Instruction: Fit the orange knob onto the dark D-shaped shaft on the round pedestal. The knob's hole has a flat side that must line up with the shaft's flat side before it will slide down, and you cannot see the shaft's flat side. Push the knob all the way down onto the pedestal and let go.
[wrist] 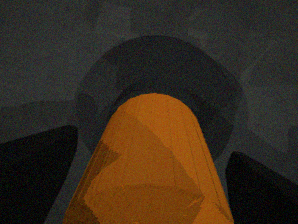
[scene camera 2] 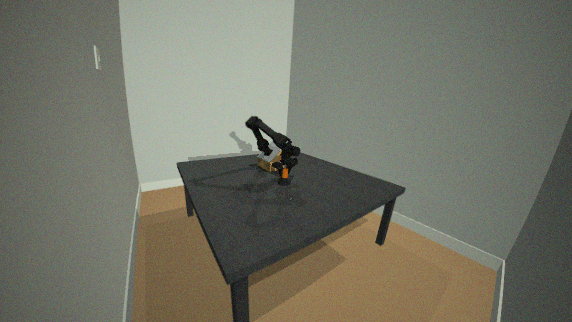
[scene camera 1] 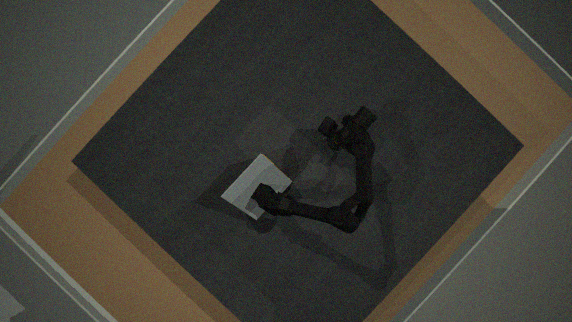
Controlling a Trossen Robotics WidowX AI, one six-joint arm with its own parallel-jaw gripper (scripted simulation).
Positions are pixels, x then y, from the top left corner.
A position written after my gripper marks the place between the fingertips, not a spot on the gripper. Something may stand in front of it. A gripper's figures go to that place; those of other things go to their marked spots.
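Labels:
My gripper [wrist: 154, 150] is 10 cm from the lens, while an orange knob [wrist: 152, 155] sits 5 cm from the lens.

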